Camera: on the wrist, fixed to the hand. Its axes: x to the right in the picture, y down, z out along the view.
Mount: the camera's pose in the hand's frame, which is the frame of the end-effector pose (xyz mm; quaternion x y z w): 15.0 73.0 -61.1 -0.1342 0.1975 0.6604 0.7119
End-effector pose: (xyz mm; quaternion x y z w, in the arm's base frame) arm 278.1 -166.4 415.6 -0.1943 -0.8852 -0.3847 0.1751
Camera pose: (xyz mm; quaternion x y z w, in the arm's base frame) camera 309.9 -163.2 506.5 -0.6705 -0.4157 -0.3154 0.5275
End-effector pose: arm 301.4 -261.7 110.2 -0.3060 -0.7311 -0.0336 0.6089
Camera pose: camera 389.1 -222.2 115.9 -0.7757 -0.1936 0.2197 0.5590
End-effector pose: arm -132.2 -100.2 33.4 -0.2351 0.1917 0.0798 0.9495
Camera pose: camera -156.1 -64.4 -52.8 -0.1840 0.4686 0.6632 0.5539
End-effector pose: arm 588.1 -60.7 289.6 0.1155 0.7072 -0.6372 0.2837
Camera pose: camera 598.7 7.2 222.0 0.6371 0.5687 -0.1486 0.4986
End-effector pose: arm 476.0 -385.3 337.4 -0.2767 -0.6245 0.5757 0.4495
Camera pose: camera 510.6 -330.2 266.3 -0.7834 -0.2503 0.5682 0.0260
